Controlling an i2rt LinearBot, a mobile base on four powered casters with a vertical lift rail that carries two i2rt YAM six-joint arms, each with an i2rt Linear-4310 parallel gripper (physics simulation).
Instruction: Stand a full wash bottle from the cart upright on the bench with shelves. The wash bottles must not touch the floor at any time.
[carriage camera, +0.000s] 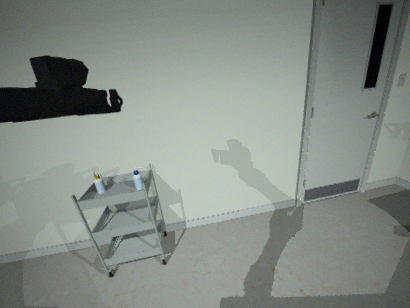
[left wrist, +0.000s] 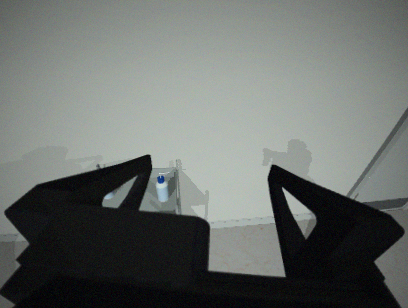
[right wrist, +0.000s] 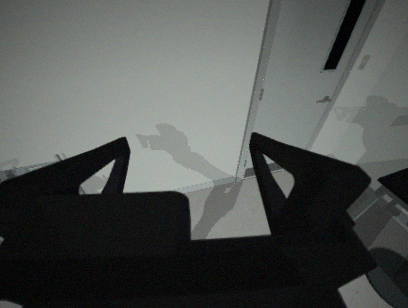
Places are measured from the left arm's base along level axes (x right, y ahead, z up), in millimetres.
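Pixels of known places: left gripper, fingertip midpoint: (carriage camera: 108, 102) (left wrist: 210, 166); right gripper, fingertip midpoint: (right wrist: 190, 141).
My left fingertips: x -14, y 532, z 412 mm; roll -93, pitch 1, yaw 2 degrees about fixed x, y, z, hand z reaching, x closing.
Behind a point stands the place of what it marks.
A blue-capped wash bottle (carriage camera: 138, 181) @(z -159, x -254, y 1001 mm) (left wrist: 162, 192) @(z -159, x -259, y 1000 mm) stands upright at the right of the top tray of the grey cart (carriage camera: 132, 247) @(z -760, x -441, y 949 mm) (left wrist: 149, 201) @(z -230, x -335, y 992 mm). A yellow-capped wash bottle (carriage camera: 100, 186) @(z -169, x -547, y 983 mm) stands upright at the tray's left. Their fill levels are too small to tell. My left gripper (carriage camera: 117, 101) (left wrist: 210, 166) @(z 412, x -14, y 532 mm) is open and empty, high above the cart and apart from it. My right gripper (right wrist: 190, 141) @(z 597, x 684, y 387 mm) is open and empty, facing the wall and door. A black corner of what looks like the bench (right wrist: 398, 185) @(z -130, x 1945, y 813 mm) shows at the right wrist view's right edge; its shelves do not show.
The three-tier cart stands on casters near the wall (carriage camera: 200, 75) @(z 527, x 263, y 1353 mm). A grey door (carriage camera: 340, 110) @(z 114, x 1527, y 1598 mm) (right wrist: 292, 100) @(z 48, x 1545, y 1603 mm) is to the right of it in the picture. A dark round base, apparently a stool's (right wrist: 392, 270), shows at the lower right of the right wrist view.
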